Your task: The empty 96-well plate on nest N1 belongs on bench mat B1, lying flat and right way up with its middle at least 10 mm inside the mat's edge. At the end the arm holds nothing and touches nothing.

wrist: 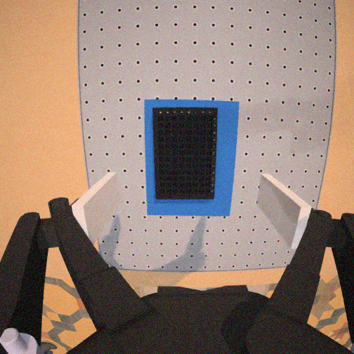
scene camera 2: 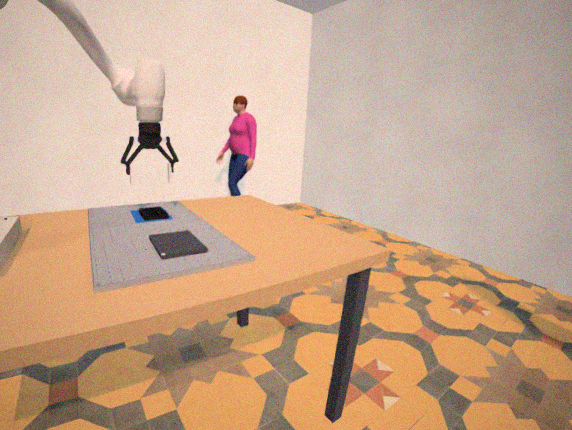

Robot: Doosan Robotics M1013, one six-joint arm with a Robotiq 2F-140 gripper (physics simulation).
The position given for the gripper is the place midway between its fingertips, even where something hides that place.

Note:
In view: the gripper [scene camera 2: 151,183], a black 96-well plate [wrist: 184,138] and a blue bench mat [wrist: 227,111].
The gripper is seen too in the wrist view [wrist: 188,188].

